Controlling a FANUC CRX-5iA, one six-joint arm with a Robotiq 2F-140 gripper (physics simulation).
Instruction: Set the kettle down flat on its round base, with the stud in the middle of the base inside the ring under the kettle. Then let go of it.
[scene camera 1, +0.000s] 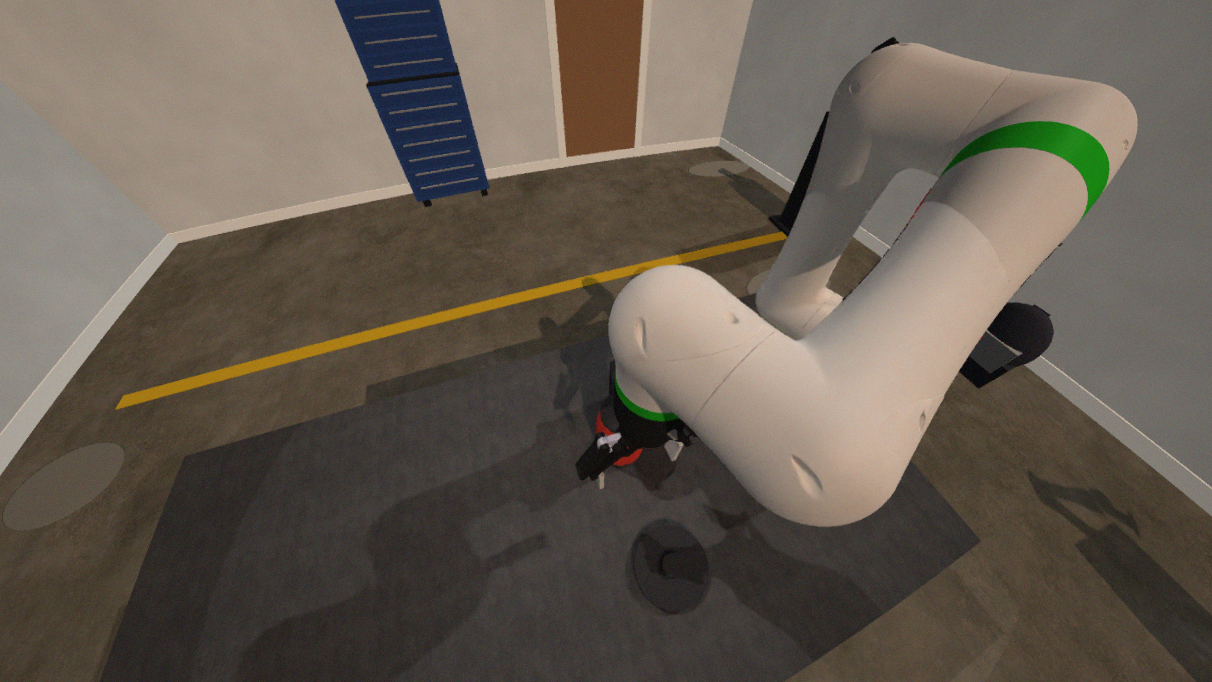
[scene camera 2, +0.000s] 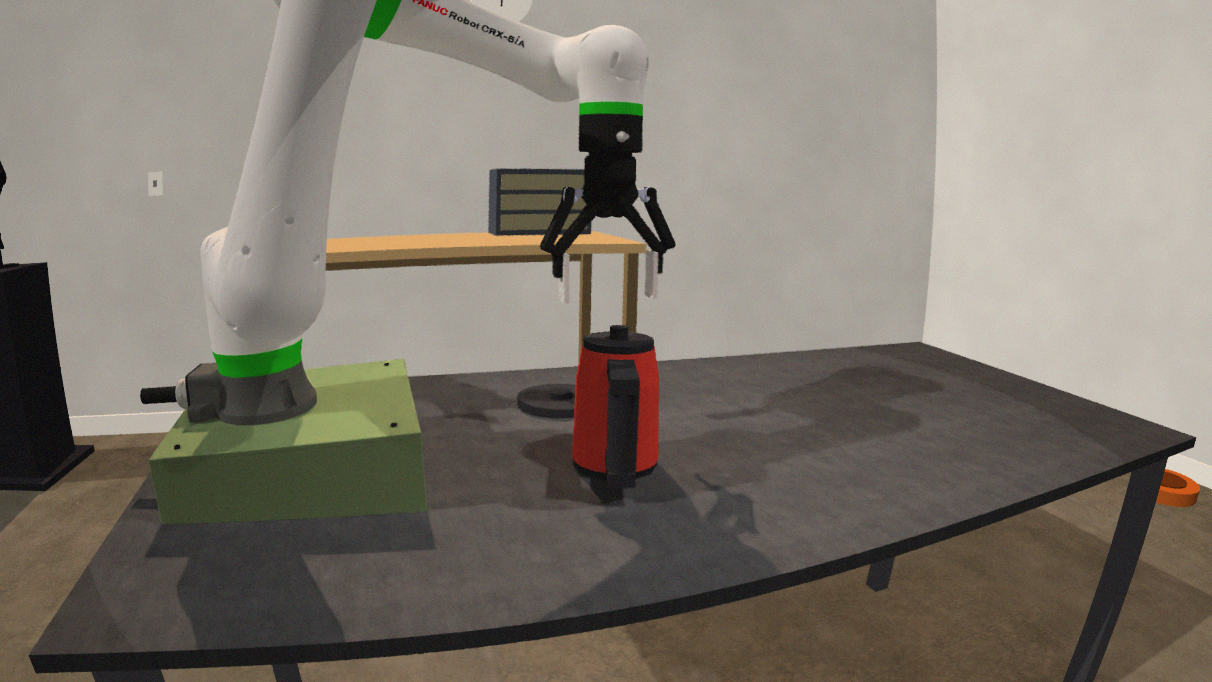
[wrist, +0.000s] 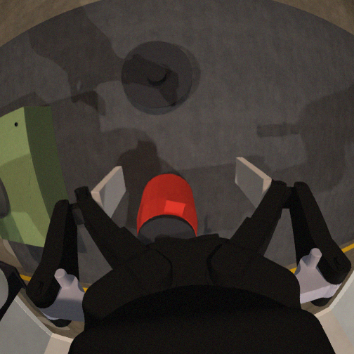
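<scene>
The red kettle (scene camera 2: 593, 415) (wrist: 167, 200) with a black lid and black handle stands upright on the dark table; in scene camera 1 parts of its red body (scene camera 1: 628, 457) show beside the gripper. The round black base (scene camera 1: 678, 585) (scene camera 2: 542, 402) (wrist: 142, 90) lies flat on the table, apart from the kettle, with its stud (wrist: 157, 76) in the middle. In scene camera 2 the kettle partly covers it. My gripper (scene camera 2: 607, 296) (wrist: 179, 173) is open and empty, pointing down above the kettle's lid, with a fingertip to either side. The ring under the kettle is hidden.
The green block (scene camera 2: 288, 487) (wrist: 42, 170) under the arm's foot stands on the dark table (scene camera 1: 296, 542) (scene camera 2: 805, 508). A wooden bench (scene camera 2: 423, 246) with a drawer box (scene camera 2: 538, 201) stands behind. The arm's shadows fall across the table.
</scene>
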